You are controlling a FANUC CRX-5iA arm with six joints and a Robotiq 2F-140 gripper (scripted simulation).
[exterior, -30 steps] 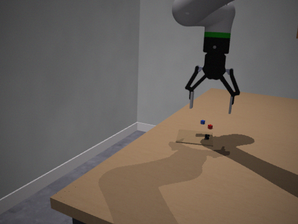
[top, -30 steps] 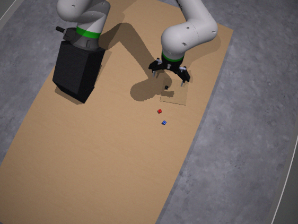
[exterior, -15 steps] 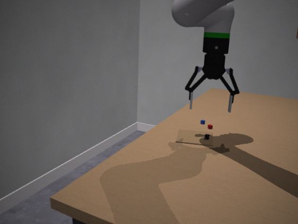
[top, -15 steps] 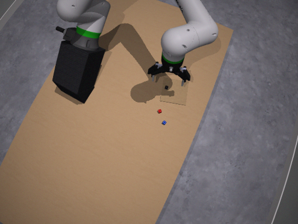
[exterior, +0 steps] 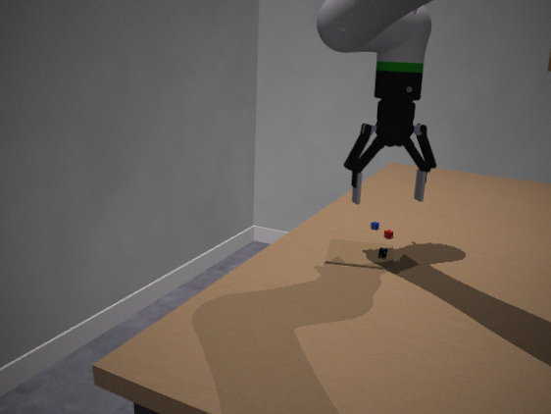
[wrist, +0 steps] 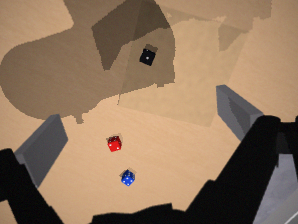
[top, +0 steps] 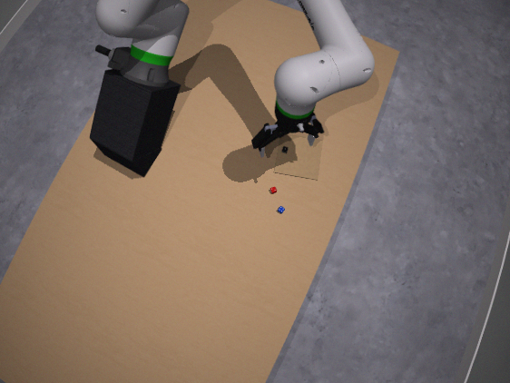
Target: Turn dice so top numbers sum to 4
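Now: hand 12 cm above the red die, 10 cm to the left of it and 2 cm short of it. Round my hand: blue die 15 cm to the right, 12 cm below, 7 cm ahead; then black die 11 cm below, 3 cm to the left, 1 cm behind; then tan mat 12 cm below, 4 cm to the left, 4 cm ahead.
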